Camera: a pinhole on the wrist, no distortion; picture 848 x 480 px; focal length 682.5 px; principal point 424.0 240.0 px. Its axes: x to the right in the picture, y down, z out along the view. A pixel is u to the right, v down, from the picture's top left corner.
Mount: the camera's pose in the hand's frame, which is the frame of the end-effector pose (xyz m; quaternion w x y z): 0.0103 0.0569 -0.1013 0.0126 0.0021 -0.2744 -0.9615
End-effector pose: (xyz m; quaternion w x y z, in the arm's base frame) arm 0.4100 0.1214 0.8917 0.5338 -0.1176 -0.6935 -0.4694
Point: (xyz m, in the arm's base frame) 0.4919 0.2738 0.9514
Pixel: 565.0 222.1
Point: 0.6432 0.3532 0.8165
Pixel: outside the picture
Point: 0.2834 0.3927 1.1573
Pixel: 127.7 392.0
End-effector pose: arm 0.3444 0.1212 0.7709 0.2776 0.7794 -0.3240 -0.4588
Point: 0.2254 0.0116 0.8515
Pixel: 462.5 281.5
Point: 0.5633 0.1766 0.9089
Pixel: behind the camera
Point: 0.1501 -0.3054 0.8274
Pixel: 69.3 93.3
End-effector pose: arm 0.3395 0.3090 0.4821 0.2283 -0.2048 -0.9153 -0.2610
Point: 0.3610 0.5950 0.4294
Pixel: 381.6 290.5
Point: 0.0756 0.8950 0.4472
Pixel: 33.1 329.1
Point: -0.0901 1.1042 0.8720
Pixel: outside the picture
